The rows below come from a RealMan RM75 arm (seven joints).
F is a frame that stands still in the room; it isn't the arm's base.
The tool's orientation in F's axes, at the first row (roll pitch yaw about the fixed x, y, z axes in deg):
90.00 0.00 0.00
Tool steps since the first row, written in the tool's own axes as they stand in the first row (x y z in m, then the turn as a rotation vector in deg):
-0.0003 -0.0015 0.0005 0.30 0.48 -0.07
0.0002 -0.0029 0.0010 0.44 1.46 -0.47
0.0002 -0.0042 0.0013 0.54 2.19 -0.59
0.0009 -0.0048 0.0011 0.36 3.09 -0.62
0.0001 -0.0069 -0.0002 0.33 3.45 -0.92
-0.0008 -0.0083 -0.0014 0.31 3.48 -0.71
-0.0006 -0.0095 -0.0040 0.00 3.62 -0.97
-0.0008 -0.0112 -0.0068 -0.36 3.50 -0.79
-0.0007 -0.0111 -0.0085 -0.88 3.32 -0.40
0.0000 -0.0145 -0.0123 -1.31 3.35 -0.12
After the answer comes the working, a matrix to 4 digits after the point.
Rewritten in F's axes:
-0.0003 -0.0005 -0.0015 0.30 0.07 0.48
0.0002 -0.0010 -0.0029 0.44 0.47 1.46
0.0002 -0.0013 -0.0042 0.54 0.59 2.19
0.0009 -0.0011 -0.0048 0.36 0.62 3.09
0.0001 0.0002 -0.0069 0.33 0.92 3.45
-0.0008 0.0014 -0.0083 0.31 0.71 3.48
-0.0006 0.0040 -0.0095 0.00 0.97 3.62
-0.0008 0.0068 -0.0112 -0.36 0.79 3.50
-0.0007 0.0085 -0.0111 -0.88 0.40 3.32
0.0000 0.0123 -0.0145 -1.31 0.12 3.35

The tool's axes in the first row as the columns of a matrix, in F's axes (rounded; the answer above uses it unrounded):
1.0000 0.0000 0.0000
0.0000 0.0000 -1.0000
0.0000 1.0000 0.0000

